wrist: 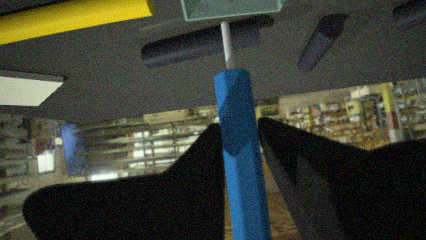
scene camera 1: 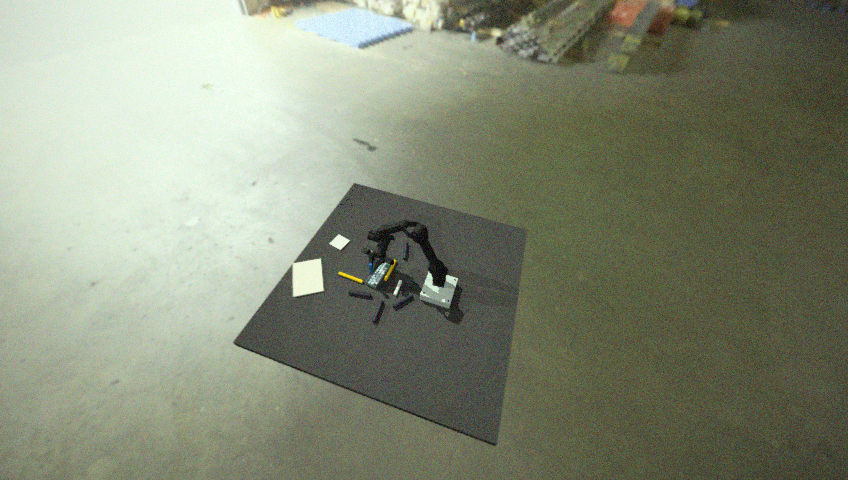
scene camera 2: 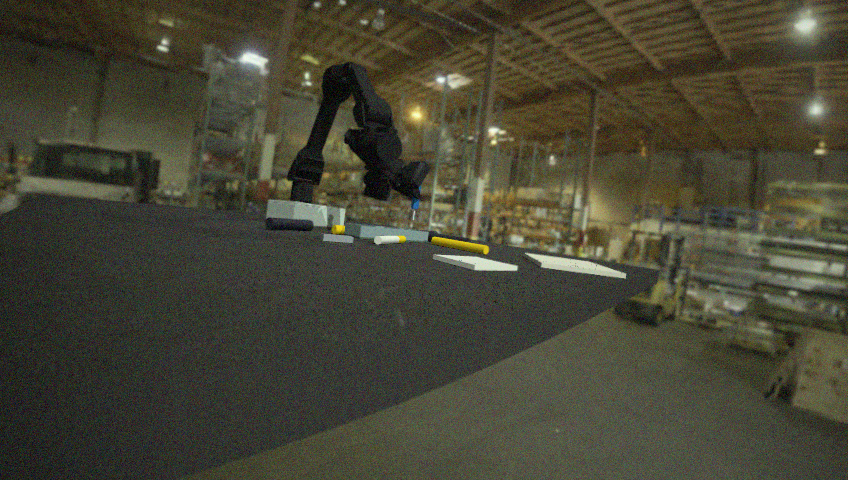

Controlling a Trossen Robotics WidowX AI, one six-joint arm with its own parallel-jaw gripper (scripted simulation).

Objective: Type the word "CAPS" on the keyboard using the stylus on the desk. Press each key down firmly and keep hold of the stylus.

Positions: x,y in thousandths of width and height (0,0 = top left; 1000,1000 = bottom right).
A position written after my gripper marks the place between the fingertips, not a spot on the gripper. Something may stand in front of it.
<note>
I see my gripper (scene camera 2: 491,411).
My gripper also shows in the wrist view (wrist: 560,540).
</note>
